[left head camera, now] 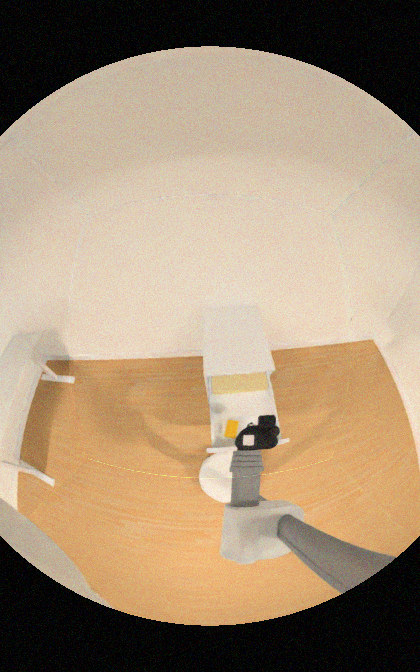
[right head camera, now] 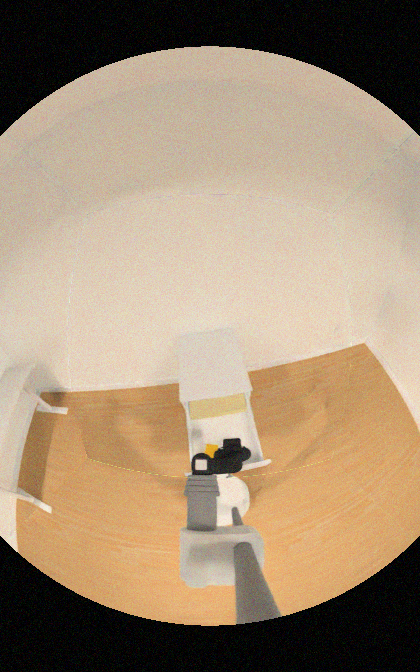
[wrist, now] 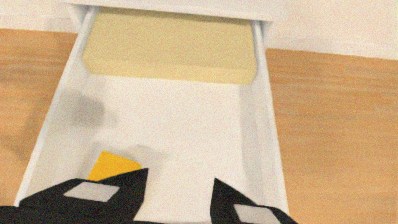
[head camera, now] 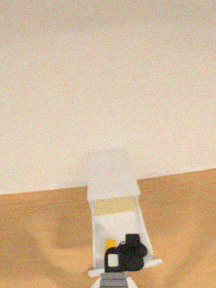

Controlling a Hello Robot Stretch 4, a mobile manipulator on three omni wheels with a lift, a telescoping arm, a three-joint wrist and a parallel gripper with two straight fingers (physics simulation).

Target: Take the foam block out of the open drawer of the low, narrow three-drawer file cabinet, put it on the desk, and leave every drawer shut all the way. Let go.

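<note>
The low white file cabinet (head camera: 112, 172) (left head camera: 237, 340) (right head camera: 212, 365) stands against the wall. Its upper drawer (head camera: 95, 273) (left head camera: 216, 450) (right head camera: 257, 465) (wrist: 274, 130) is open; the lower drawer fronts are hidden. The small orange foam block (head camera: 110, 244) (left head camera: 231, 428) (right head camera: 211, 450) (wrist: 113, 167) lies in the drawer's left front part. My gripper (wrist: 179, 189) points down over the drawer, open and empty, and the block lies left of its left finger, partly covered by it in the wrist view. In the head views the fingertips are hidden. The white desk (left head camera: 17, 370) (right head camera: 12, 400) stands at the far left, partly in view.
A wide pale-yellow piece (head camera: 115, 205) (left head camera: 239, 383) (right head camera: 218, 406) (wrist: 170, 45) lies across the back of the drawer. The desk's white feet (left head camera: 59, 379) (right head camera: 53, 410) reach onto the wooden floor (left head camera: 125, 540) (right head camera: 115, 555). The wall runs behind the cabinet.
</note>
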